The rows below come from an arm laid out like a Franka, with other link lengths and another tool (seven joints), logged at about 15 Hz.
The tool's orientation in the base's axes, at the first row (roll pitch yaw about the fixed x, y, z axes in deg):
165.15, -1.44, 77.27
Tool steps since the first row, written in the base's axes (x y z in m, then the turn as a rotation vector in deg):
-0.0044, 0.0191, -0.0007, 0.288, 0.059, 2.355
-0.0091, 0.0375, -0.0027, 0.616, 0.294, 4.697
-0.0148, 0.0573, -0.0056, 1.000, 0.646, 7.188
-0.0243, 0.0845, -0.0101, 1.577, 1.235, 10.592
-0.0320, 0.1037, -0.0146, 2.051, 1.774, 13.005
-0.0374, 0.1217, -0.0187, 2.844, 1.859, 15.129
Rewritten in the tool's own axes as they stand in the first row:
0.0176, -0.0085, -0.0011, 0.180, 0.862, -2.204
0.0345, -0.0175, -0.0009, 0.540, 1.719, -4.391
0.0525, -0.0279, -0.0002, 1.031, 2.641, -6.712
0.0768, -0.0440, 0.0008, 1.818, 3.928, -9.873
0.0937, -0.0566, 0.0025, 2.508, 4.874, -12.101
0.1100, -0.0667, 0.0045, 2.819, 6.146, -13.954

